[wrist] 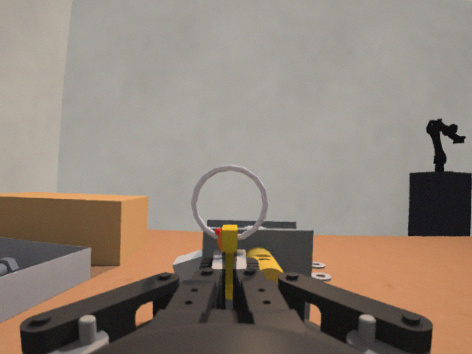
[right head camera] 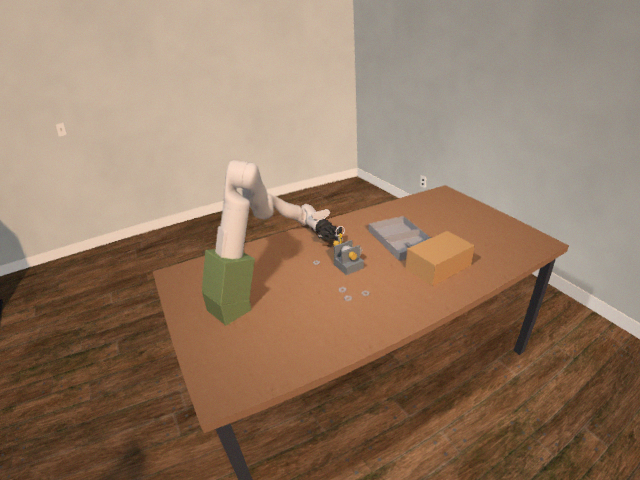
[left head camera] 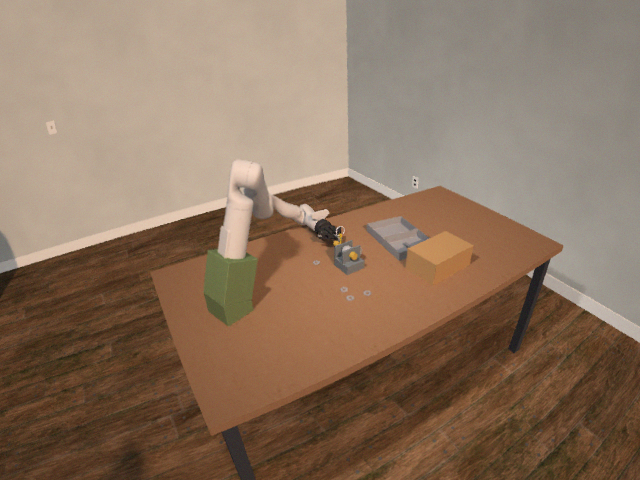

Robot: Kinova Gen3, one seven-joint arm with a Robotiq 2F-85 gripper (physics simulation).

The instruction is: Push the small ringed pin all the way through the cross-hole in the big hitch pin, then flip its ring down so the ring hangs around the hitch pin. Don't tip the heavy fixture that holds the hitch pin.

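Pixels of known places: gripper, fingertip midpoint: (wrist: 229,265) (right head camera: 340,239) (left head camera: 340,239); arm's base at its link origin: (right head camera: 230,254) (left head camera: 232,254).
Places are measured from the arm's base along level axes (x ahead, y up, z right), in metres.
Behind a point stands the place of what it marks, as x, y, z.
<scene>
The grey fixture (left head camera: 351,267) @[0.458, -0.195, 0.106] (right head camera: 349,266) @[0.453, -0.189, 0.104] (wrist: 297,247) @[0.455, -0.143, 0.015] stands upright on the table. It holds the big hitch pin (left head camera: 353,255) @[0.476, -0.148, 0.097] (right head camera: 353,255) @[0.479, -0.149, 0.098], whose yellow end shows between the plates. A yellow cylinder (wrist: 266,263) @[0.490, -0.143, -0.028], apparently part of the hitch pin, shows right of the fingertips in the wrist view. My gripper (left head camera: 336,240) @[0.514, -0.143, -0.032] (right head camera: 336,240) @[0.514, -0.143, -0.032] (wrist: 229,265) @[0.514, -0.143, -0.032] is shut on the small ringed pin (wrist: 229,239) @[0.516, -0.125, -0.042], at the fixture's back left side in the head views. The pin's pale ring (wrist: 193,202) @[0.537, -0.104, -0.036] stands up above its yellow head. The pin's tip and the cross-hole are hidden.
A grey divided tray (left head camera: 382,244) @[0.715, -0.217, 0.029] (right head camera: 385,244) @[0.711, -0.208, 0.046] (wrist: 55,281) @[0.695, -0.208, 0.109] and an orange block (left head camera: 439,255) @[0.719, -0.125, 0.351] (right head camera: 439,255) @[0.720, -0.125, 0.351] (wrist: 60,220) @[0.755, -0.158, 0.233] stand right of the fixture in the head views, left in the wrist view. Several flat washers lie on the table (left head camera: 289,330) @[0.066, -0.225, 0.235] (right head camera: 289,330) @[0.075, -0.225, 0.245] in front and left of the fixture.
</scene>
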